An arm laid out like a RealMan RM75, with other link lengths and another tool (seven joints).
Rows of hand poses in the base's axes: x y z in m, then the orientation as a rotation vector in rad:
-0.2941, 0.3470, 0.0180, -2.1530, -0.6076, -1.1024
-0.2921, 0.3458, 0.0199, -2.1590, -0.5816, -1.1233
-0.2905, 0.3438, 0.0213, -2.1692, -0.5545, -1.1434
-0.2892, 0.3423, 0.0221, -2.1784, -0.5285, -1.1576
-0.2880, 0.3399, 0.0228, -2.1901, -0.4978, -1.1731
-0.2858, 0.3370, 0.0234, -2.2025, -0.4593, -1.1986
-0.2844, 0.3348, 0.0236, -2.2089, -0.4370, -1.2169
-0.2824, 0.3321, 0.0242, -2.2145, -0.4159, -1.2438
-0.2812, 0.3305, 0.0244, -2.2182, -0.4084, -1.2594
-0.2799, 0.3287, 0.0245, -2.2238, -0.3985, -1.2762
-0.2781, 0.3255, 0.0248, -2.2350, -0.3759, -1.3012
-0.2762, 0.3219, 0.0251, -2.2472, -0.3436, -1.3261
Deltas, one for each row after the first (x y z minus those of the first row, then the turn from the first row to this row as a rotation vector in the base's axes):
0.0020, -0.0012, 0.0019, 0.0050, -0.0063, -0.0250
0.0036, -0.0032, 0.0033, 0.0070, -0.0112, -0.0523
0.0049, -0.0047, 0.0041, 0.0096, -0.0124, -0.0763
0.0061, -0.0071, 0.0048, 0.0119, -0.0130, -0.1045
0.0083, -0.0100, 0.0054, 0.0152, -0.0184, -0.1413
0.0097, -0.0122, 0.0056, 0.0169, -0.0242, -0.1637
0.0117, -0.0149, 0.0062, 0.0172, -0.0365, -0.1884
0.0129, -0.0165, 0.0064, 0.0149, -0.0448, -0.2002
0.0142, -0.0183, 0.0065, 0.0117, -0.0530, -0.2146
0.0160, -0.0215, 0.0068, 0.0076, -0.0627, -0.2418
0.0179, -0.0251, 0.0071, 0.0063, -0.0698, -0.2748

